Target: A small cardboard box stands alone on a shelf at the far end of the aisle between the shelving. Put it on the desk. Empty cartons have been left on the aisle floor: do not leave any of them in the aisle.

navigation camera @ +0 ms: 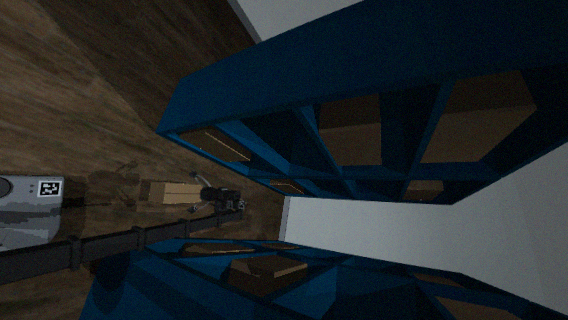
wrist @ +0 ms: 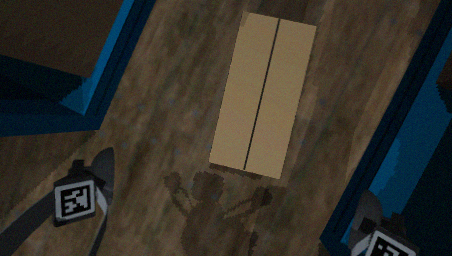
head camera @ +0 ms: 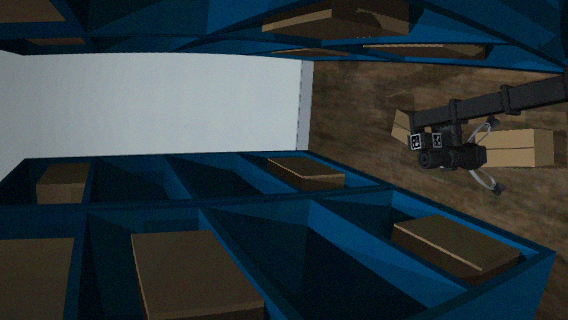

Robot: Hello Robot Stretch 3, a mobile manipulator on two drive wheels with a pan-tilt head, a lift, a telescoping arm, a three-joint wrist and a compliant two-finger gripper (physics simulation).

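Places are measured from the robot's base along level axes (x right, y down, z ahead), in millimetres.
Pixels of known places: gripper, fingertip midpoint: (navigation camera: 190,191) (wrist: 231,187) (head camera: 499,155).
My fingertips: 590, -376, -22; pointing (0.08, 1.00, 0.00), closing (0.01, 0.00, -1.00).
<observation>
Behind a point stands the place of what it marks, as x, y, z.
A near carton (head camera: 520,145) @(613, -180, -51) (navigation camera: 182,193) @(668, -180, -47) (wrist: 262,95) @(685, -181, -49) with a dark seam lies on the aisle floor. My gripper (head camera: 495,155) @(590, -376, -22) (navigation camera: 193,192) @(590, -376, -22) (wrist: 231,187) @(590, -376, -22) is open wide and empty, pointing down above the floor. In the wrist view the near carton lies ahead of the fingers, between their lines, with the gripper's shadow on the floor beside its near end. A second carton (head camera: 400,127) @(1209, -181, -187) lies farther along the aisle in the head view, partly hidden behind my arm and wrist. Which shelved box is the small one standing alone, I cannot tell. The desk does not show.
Blue shelving (head camera: 545,265) @(570, -82, 362) (navigation camera: 185,95) @(631, -192, 568) (wrist: 97,117) @(593, -28, 320) lines both sides of the aisle and holds several brown boxes, one (head camera: 455,245) @(843, -283, 267) near the shelf end. A pale wall (head camera: 175,100) @(2257, -915, -510) closes the far end. My arm (navigation camera: 162,237) @(285, -721, -112) reaches along the aisle, beside my base (navigation camera: 35,210) @(100, -160, -81).
</observation>
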